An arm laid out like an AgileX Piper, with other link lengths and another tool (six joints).
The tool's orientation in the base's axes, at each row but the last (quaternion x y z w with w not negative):
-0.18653 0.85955 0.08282 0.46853
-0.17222 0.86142 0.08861 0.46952
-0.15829 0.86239 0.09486 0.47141
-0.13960 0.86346 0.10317 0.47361
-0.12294 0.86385 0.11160 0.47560
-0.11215 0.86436 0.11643 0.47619
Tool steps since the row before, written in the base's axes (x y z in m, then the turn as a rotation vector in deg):
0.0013 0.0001 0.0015 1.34 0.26 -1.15
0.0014 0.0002 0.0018 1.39 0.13 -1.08
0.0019 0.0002 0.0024 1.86 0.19 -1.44
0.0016 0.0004 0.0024 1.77 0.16 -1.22
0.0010 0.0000 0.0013 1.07 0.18 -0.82
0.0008 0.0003 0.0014 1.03 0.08 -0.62
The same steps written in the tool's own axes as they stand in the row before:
-0.0019 -0.0005 0.0002 0.24 -0.26 1.75
-0.0023 -0.0004 0.0002 0.18 -0.40 1.71
-0.0030 -0.0005 0.0003 0.24 -0.52 2.29
-0.0029 -0.0001 0.0001 0.10 -0.51 2.09
-0.0016 -0.0002 0.0001 0.12 -0.23 1.33
-0.0016 0.0002 0.0000 -0.02 -0.30 1.17

